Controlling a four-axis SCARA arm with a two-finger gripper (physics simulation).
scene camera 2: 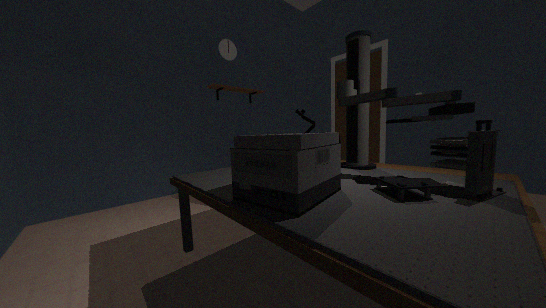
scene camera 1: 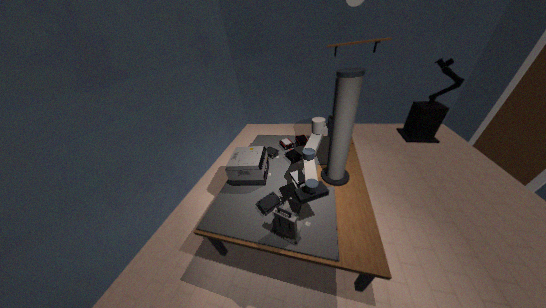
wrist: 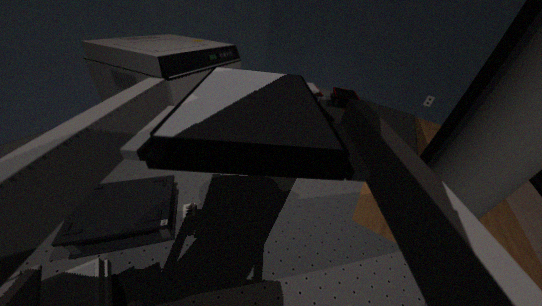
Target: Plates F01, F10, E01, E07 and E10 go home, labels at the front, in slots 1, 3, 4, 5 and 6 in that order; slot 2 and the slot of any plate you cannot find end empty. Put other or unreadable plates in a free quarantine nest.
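Places are measured from the arm's base along level axes (x ahead, y left, z up), in metres.
Pixels of known places: gripper, fingertip midpoint: (scene camera 2: 407, 119) (scene camera 1: 300, 178) (wrist: 257, 104); arm's base at its link origin: (scene camera 2: 356, 166) (scene camera 1: 334, 175).
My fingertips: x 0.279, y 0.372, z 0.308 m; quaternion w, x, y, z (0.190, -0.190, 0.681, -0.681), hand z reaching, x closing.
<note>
For each thing: its top centre in the pictures, then the offset to it from my fingertips.
- dark plate with a pale top, top centre: (wrist: 256, 91) (scene camera 2: 403, 119) (scene camera 1: 298, 176) dz +0.001, dx +0.011, dy -0.015 m
- low dark raised platform at its top centre: (wrist: 120, 201) (scene camera 2: 401, 179) (scene camera 1: 269, 200) dz -0.239, dx +0.246, dy +0.047 m
- boxy grey instrument at its top centre: (wrist: 165, 41) (scene camera 2: 287, 134) (scene camera 1: 246, 155) dz -0.047, dx +0.538, dy -0.277 m
My gripper (scene camera 1: 296, 176) (wrist: 257, 104) is shut on a dark plate with a pale top (wrist: 225, 105), level and well above the table, half in shadow. Its near edge is black and I can read no label on it. In scene camera 2 the long flat gripper (scene camera 2: 407, 121) is raised behind the raised platform. The grey slotted hotel (scene camera 1: 285, 225) (scene camera 2: 480, 162) stands near the table's front end, with several stacked plates (scene camera 2: 448, 150) beside its wall. Their labels are unreadable. A low dark raised platform (scene camera 1: 269, 203) (scene camera 2: 407, 182) (wrist: 120, 210) stands near the hotel.
A boxy grey instrument (scene camera 1: 247, 164) (scene camera 2: 285, 167) (wrist: 160, 47) stands at the table's left side. The thick arm column (scene camera 1: 346, 125) (scene camera 2: 358, 100) rises at the right. Red-edged nests (scene camera 1: 286, 143) (scene camera 1: 302, 140) (wrist: 345, 95) and dark nests (scene camera 1: 293, 156) (scene camera 1: 271, 152) lie farther back.
</note>
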